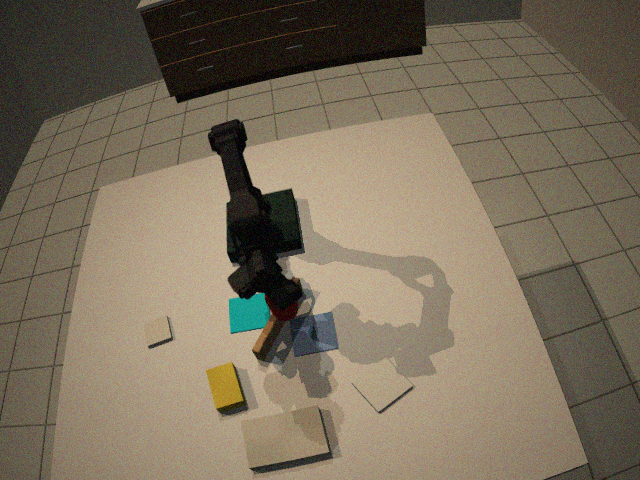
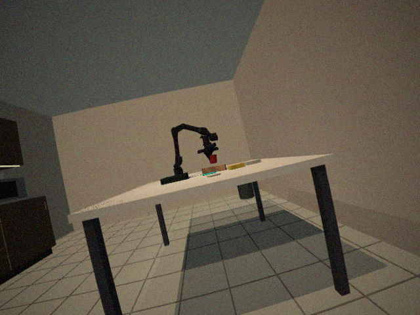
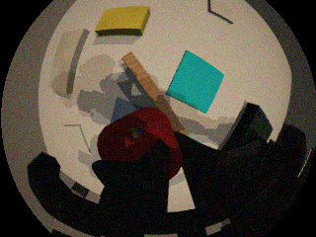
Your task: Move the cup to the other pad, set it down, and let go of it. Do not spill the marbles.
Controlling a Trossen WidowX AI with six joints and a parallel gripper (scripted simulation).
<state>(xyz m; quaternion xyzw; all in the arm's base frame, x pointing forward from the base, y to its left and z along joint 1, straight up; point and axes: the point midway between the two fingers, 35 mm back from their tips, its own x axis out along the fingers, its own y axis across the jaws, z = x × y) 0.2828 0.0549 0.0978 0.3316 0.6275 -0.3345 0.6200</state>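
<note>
My gripper tip is now 1 cm short of the wooden bar, 1 cm to the left of it and 9 cm above it. From my gripper tip the other things lie so: blue pad (5 cm ahead, 7 cm to the left, 12 cm below); then yellow block (19 cm ahead, 15 cm to the right, 9 cm below); then red cup (3 cm ahead, 2 cm to the left).
</note>
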